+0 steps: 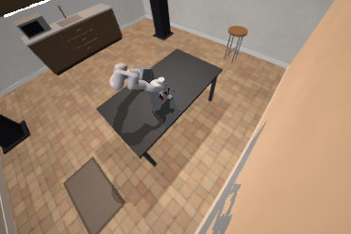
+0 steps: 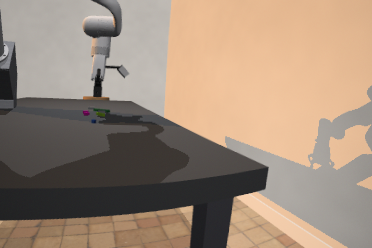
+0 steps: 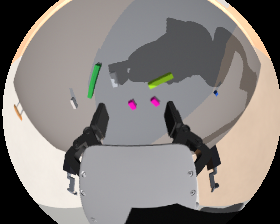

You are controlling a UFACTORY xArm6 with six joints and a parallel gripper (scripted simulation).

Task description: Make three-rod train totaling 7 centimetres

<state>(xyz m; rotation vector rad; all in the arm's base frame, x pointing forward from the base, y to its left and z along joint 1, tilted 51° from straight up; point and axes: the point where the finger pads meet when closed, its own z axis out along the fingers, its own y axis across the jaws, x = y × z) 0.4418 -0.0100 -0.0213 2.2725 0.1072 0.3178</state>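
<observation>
The blue rod lies 10 mm behind my hand, 210 mm to the right of it and 70 mm below it. Round my hand: pale grey piece: 20 mm ahead, 40 mm to the left, 70 mm below; then lime rod: 10 mm ahead, 50 mm to the right, 70 mm below; then magenta rod: 40 mm behind, 40 mm to the right, 70 mm below.
</observation>
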